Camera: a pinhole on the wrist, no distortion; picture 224 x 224 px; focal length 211.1 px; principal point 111.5 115.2 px. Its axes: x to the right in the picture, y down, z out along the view. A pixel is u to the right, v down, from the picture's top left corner.
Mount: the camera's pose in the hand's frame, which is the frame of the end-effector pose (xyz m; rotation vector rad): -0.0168 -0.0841 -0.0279 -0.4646 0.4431 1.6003
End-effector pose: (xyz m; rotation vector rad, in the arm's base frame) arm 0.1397 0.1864 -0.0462 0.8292 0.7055 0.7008
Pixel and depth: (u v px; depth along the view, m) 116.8 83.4 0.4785
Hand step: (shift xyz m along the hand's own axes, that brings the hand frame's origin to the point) 0.0378 0.1905 0.3670
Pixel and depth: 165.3 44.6 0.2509
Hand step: 0.0538 0.1117 0.1475
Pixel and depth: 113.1 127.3 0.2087
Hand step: -0.0360 0.0293 0.1467
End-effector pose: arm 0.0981 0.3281 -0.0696 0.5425 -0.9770 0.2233
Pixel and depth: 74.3 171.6 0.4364
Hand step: -0.1427 0.0788 0.3815
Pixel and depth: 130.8 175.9 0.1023
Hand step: -0.0503 -0.0232 0.0532
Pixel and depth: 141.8 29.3 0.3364
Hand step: 0.1048 0.1489 0.2274
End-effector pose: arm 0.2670 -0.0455 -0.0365 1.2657 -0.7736 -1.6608
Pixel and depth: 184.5 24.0 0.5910
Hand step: 0.2033 0.4265 0.3556
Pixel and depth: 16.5 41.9 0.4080
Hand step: 0.1231 -0.0061 0.4132
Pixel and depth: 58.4 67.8 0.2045
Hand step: 0.0255 -0.0130 0.1714
